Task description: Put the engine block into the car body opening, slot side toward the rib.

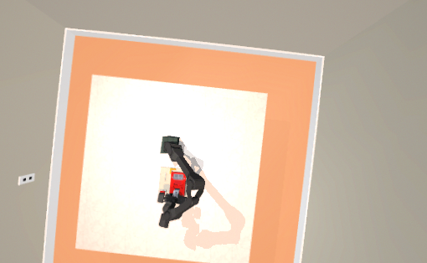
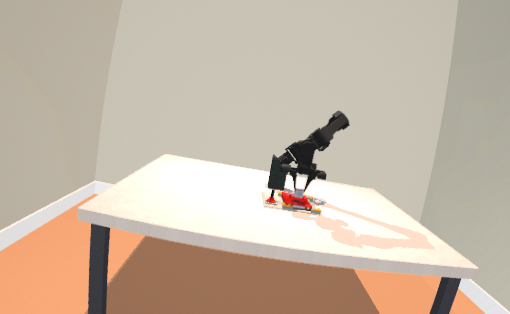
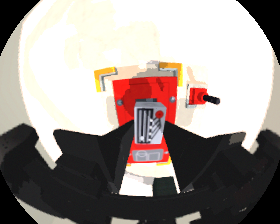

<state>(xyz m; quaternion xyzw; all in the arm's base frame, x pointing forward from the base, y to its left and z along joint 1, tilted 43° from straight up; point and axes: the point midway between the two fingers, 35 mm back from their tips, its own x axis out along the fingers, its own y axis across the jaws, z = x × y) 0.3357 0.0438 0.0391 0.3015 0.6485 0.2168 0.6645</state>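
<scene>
Now: the grey engine block 10 mm below my gripper tip.
</scene>
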